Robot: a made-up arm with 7 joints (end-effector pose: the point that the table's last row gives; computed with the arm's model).
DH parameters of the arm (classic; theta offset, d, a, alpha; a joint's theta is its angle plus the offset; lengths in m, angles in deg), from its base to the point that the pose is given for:
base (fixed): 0 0.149 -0.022 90
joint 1: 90 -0.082 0.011 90
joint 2: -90 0.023 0.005 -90
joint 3: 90 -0.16 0.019 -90
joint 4: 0 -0.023 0.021 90
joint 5: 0 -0.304 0.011 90
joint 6: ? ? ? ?
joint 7: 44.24 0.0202 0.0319 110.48
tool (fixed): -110.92 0.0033 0 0
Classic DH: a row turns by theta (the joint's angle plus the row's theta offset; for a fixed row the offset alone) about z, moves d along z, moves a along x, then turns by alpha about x.
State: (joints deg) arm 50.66 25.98 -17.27 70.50 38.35 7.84 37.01
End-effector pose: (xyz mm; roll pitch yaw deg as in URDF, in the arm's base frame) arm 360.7 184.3 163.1 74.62 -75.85 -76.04
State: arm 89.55 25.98 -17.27 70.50 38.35 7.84 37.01
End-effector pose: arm 267.0 184.3 400.3 160.55 -52.35 -157.15
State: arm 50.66 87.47 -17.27 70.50 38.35 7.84 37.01
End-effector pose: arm 170.7 392.7 318.8 104.85 -40.46 -53.72
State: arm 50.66 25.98 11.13 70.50 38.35 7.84 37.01
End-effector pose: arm 317.4 287.6 189.6 -129.70 -80.37 145.19
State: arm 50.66 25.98 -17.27 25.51 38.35 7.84 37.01
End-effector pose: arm 325.2 291.3 -32.2 15.81 -45.36 1.06
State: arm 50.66 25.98 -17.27 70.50 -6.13 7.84 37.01
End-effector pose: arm 351.4 199.8 186.4 98.94 -37.41 -77.75
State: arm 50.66 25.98 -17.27 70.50 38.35 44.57 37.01
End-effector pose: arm 349.1 186.8 171.4 20.82 -46.50 -29.77
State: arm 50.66 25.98 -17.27 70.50 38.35 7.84 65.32
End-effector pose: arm 375.6 182.4 167.8 83.86 -67.56 -111.78
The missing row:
joint 6: 90 -0.004 0.005 90
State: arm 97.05 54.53 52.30 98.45 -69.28 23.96 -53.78
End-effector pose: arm -137.7 338.5 284.9 11.59 -40.98 -139.68
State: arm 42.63 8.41 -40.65 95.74 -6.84 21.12 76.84
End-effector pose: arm 308.2 -35.0 198.5 67.71 -23.72 -125.31
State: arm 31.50 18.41 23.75 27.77 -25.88 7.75 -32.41
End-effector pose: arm 227.1 271.9 -123.9 92.03 -30.71 19.57
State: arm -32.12 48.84 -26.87 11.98 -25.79 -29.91 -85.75
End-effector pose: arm -158.7 447.9 -80.4 137.20 15.69 -40.07
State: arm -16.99 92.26 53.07 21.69 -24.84 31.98 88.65
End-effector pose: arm 19.7 539.0 252.7 51.45 13.87 15.03
